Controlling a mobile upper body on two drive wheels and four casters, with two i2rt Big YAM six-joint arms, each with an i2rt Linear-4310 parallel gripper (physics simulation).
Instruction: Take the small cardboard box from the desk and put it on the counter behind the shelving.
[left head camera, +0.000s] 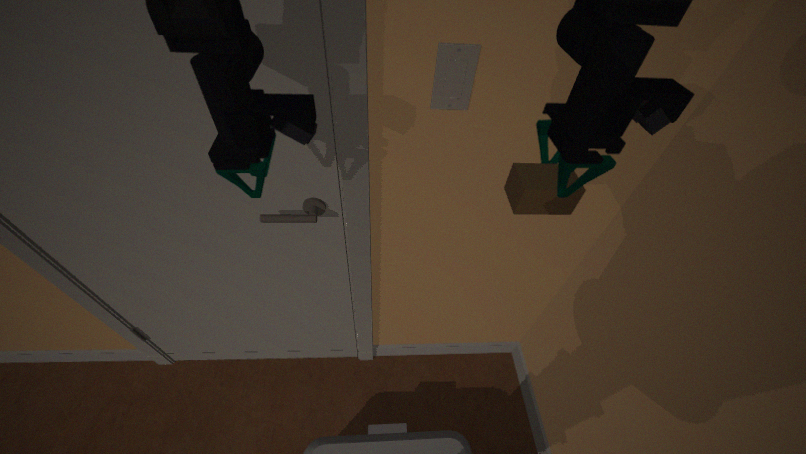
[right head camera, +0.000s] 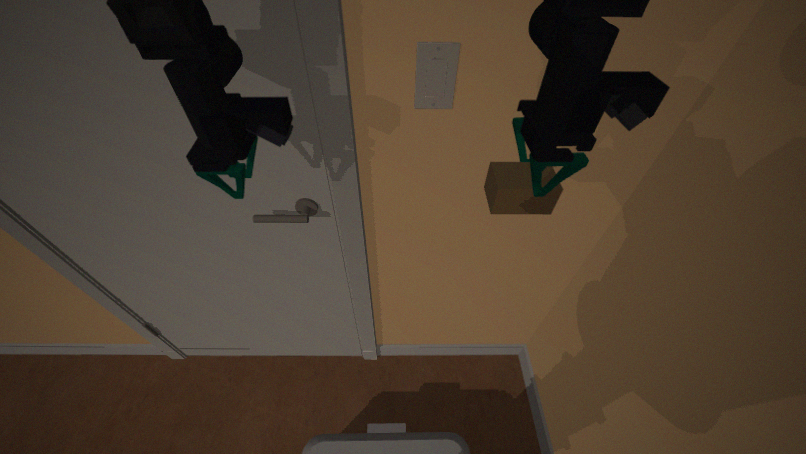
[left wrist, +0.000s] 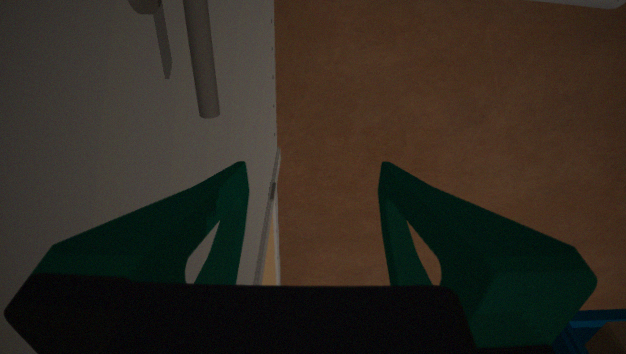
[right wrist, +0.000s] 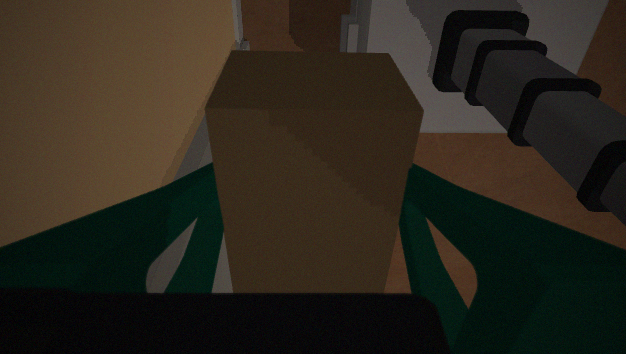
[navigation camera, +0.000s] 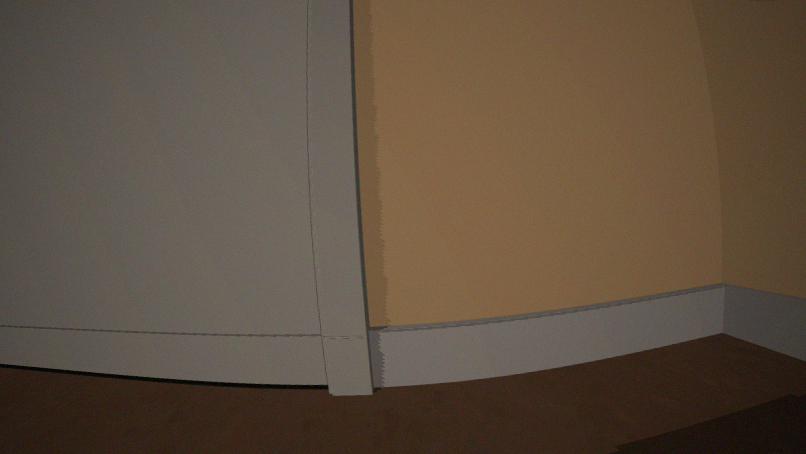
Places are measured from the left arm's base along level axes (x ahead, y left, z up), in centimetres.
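Pixels of known places: left gripper, fingertip midpoint: (left head camera: 259, 186) (right head camera: 243, 187) (left wrist: 313, 176); right gripper, fingertip midpoint: (left head camera: 553, 183) (right head camera: 532, 181) (right wrist: 311, 175).
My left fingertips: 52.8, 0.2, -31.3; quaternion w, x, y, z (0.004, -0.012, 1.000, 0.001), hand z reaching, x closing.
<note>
For each thing: its top centre in the pictures, then the offset to it from my left fingertips, as dx, dy, dz. "*": a spot on its surface instead.
- small brown cardboard box, top centre: (right wrist: 310, 230) (right head camera: 525, 174) (left head camera: 548, 175) -5.9, -44.2, +7.7
- door handle, surface spot: (left wrist: 201, 65) (left head camera: 281, 216) (right head camera: 274, 216) * +9.0, +1.4, -16.4
- wall plate, top centre: (right head camera: 438, 42) (left head camera: 460, 44) +14.6, -32.7, +18.0
The small brown cardboard box (left head camera: 531, 188) (right head camera: 510, 188) (right wrist: 312, 200) is held in the air between the green fingers of my right gripper (right wrist: 311, 175), which is shut on it. In the right wrist view the fingers touch the box's two sides. My left gripper (left wrist: 313, 176) is partly open and empty. In the head views it hangs in front of the white door, up and to the left of the door handle (left head camera: 288, 218) (right head camera: 280, 218) (left wrist: 201, 65). The desk, the shelving and the counter do not show in these views.
A closed white door (left head camera: 225, 281) (right head camera: 253, 281) (navigation camera: 157, 169) stands ahead, with its frame (navigation camera: 338, 225). A tan wall (left head camera: 439, 253) (navigation camera: 535, 169) meets another in a corner at the right. A wall plate (left head camera: 455, 76) (right head camera: 437, 75) is beside the door. A blue object (left wrist: 595, 316) shows in the left wrist view's lower right.
</note>
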